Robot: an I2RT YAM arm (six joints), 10 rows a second.
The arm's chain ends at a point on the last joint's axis. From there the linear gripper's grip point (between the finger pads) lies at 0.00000 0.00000 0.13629 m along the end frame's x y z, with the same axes.
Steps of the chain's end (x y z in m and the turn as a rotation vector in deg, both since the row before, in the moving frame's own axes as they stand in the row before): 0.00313, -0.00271, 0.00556, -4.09, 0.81, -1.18; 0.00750, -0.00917, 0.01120, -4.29, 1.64, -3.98; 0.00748, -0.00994, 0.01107, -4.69, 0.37, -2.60; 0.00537, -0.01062, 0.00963, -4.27, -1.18, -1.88; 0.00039, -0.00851, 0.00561, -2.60, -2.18, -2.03; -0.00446, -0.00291, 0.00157, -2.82, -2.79, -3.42; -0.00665, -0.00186, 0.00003, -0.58, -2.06, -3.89; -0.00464, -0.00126, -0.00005, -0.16, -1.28, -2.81
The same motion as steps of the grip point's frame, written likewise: 0.00516, 0.00699, 0.00520, -4.09, 0.81, -1.18; 0.01175, 0.00088, 0.01076, -4.29, 1.64, -3.98; 0.00861, 0.00118, 0.01061, -4.69, 0.37, -2.60; 0.00273, -0.00043, 0.00922, -4.27, -1.18, -1.88; -0.00468, -0.00224, 0.00537, -2.60, -2.18, -2.03; -0.01089, 0.00399, 0.00124, -2.82, -2.79, -3.42; -0.01150, -0.00032, -0.00007, -0.58, -2.06, -3.89; -0.00767, -0.00080, -0.00008, -0.16, -1.28, -2.81
